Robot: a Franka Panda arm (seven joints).
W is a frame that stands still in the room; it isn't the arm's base.
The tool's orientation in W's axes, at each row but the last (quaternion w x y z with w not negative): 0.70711, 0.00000, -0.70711, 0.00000; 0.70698, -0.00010, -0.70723, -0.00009; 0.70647, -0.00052, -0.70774, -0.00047; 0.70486, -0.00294, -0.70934, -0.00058; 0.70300, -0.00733, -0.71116, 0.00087; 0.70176, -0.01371, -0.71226, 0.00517; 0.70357, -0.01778, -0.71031, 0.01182; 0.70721, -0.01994, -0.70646, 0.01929; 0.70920, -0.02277, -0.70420, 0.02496; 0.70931, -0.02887, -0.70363, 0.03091; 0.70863, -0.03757, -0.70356, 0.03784; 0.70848, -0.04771, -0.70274, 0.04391; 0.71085, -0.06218, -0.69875, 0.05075
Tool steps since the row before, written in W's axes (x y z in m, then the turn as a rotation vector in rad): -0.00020, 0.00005, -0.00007, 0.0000, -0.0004, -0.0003; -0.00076, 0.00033, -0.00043, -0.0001, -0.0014, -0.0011; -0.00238, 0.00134, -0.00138, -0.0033, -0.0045, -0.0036; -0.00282, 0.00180, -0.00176, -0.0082, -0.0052, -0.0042; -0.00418, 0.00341, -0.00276, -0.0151, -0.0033, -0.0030; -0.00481, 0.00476, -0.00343, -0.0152, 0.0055, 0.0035; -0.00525, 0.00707, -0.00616, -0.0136, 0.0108, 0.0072; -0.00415, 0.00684, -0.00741, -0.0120, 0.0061, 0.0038; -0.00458, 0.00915, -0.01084, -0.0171, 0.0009, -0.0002; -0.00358, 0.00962, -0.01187, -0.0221, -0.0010, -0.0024; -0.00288, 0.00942, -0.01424, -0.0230, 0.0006, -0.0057; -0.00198, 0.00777, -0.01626, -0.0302, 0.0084, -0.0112; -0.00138, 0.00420, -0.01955, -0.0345, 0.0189, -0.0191
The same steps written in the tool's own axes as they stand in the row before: -0.00007, 0.00005, 0.00020, -0.0003, -0.0004, 0.0000; -0.00043, 0.00033, 0.00076, -0.0011, -0.0014, 0.0001; -0.00138, 0.00134, 0.00238, -0.0036, -0.0045, 0.0033; -0.00174, 0.00179, 0.00284, -0.0042, -0.0052, 0.0082; -0.00267, 0.00340, 0.00424, -0.0029, -0.0034, 0.0151; -0.00323, 0.00479, 0.00492, 0.0039, 0.0052, 0.0152; -0.00581, 0.00728, 0.00537, 0.0078, 0.0104, 0.0136; -0.00702, 0.00724, 0.00415, 0.0041, 0.0059, 0.0120; -0.01023, 0.00988, 0.00448, -0.0003, 0.0010, 0.0171; -0.01104, 0.01060, 0.00346, -0.0027, -0.0007, 0.0221; -0.01318, 0.01089, 0.00278, -0.0058, 0.0012, 0.0230; -0.01514, 0.00980, 0.00190, -0.0103, 0.0096, 0.0302; -0.01866, 0.00724, 0.00114, -0.0165, 0.0212, 0.0345
